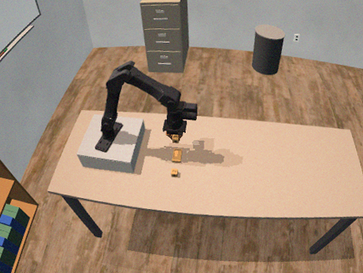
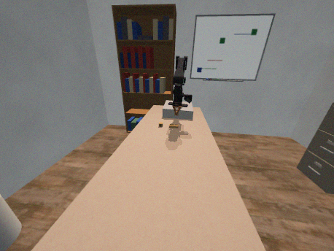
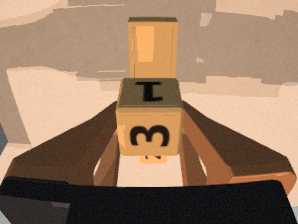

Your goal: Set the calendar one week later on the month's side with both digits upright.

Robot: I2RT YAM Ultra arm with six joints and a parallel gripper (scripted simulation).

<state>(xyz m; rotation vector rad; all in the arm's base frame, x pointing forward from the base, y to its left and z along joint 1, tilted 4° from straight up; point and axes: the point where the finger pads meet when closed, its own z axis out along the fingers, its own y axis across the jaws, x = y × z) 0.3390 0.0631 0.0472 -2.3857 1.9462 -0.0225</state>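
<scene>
Now: hand 20 mm to the left of the calendar tray and 110 mm above it. From my hand the other things lie so: wooden digit cube right at my hand.
</scene>
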